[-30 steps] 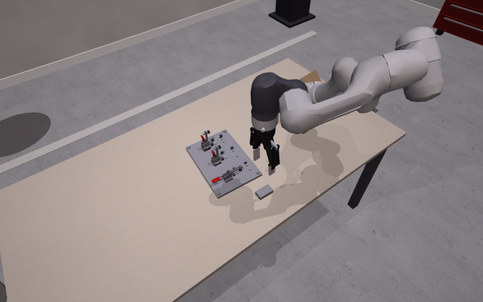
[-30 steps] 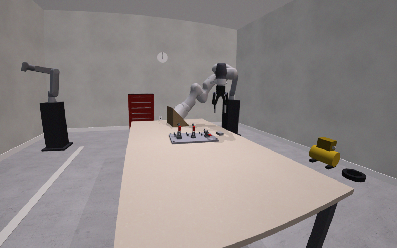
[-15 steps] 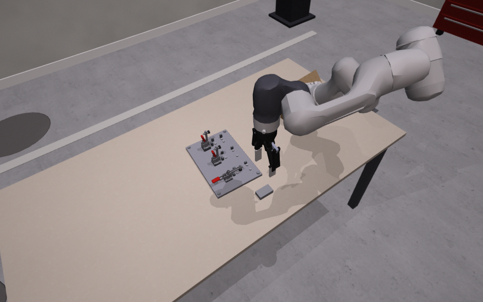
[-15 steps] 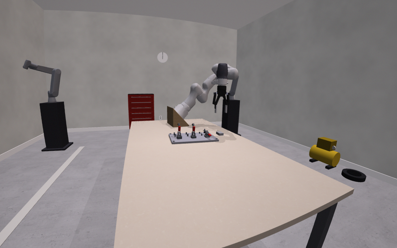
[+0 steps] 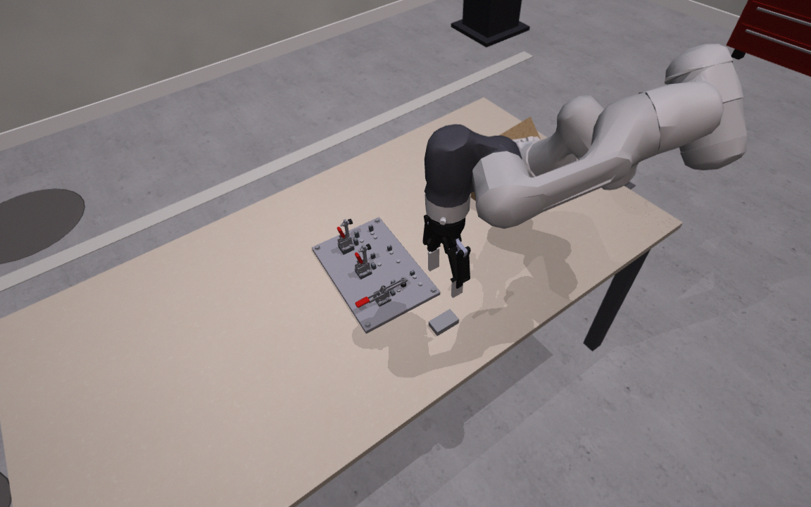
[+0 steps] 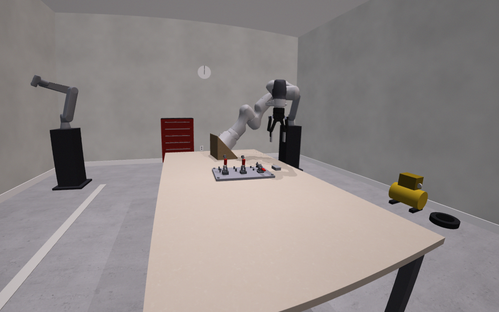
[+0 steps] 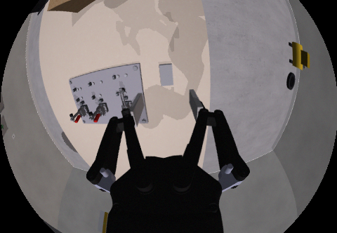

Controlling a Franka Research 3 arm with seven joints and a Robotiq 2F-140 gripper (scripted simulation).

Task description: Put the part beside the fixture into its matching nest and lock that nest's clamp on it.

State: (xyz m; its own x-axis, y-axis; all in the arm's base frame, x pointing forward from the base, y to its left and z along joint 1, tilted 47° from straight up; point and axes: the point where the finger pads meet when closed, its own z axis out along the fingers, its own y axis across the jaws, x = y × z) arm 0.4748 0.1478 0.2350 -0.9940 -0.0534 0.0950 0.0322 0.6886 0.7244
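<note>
Right now the part is 21 cm below my hand. The rest, counted from my hand: grey fixture plate (26 cm to the right, 21 cm below, 6 cm ahead).
</note>
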